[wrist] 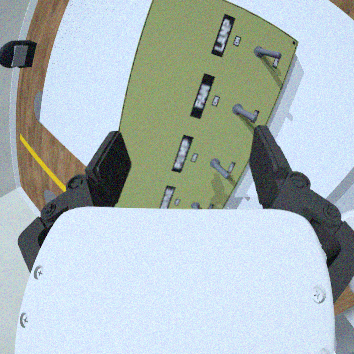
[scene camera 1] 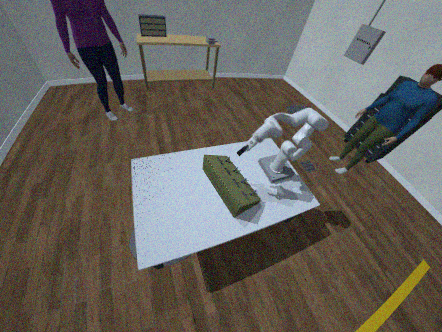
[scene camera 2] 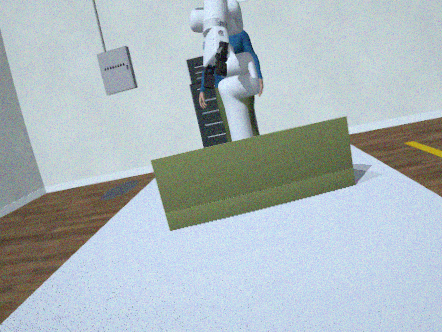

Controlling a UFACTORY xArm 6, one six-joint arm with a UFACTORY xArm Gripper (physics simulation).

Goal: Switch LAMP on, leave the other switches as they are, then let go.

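A green switch panel stands on the white table. In the wrist view the LAMP label is near the top, and the LAMP lever points away from its ON mark, toward the mark at the panel's edge. The FAN lever and a third lever also point away from their ON marks. A fourth lever is mostly hidden by the gripper body. My gripper is open and empty, above the panel, with LAMP beyond its fingertips.
The white table carries the panel and the arm's base. A person in blue is beyond the arm's side of the table. A person in purple stands near a wooden side table at the back.
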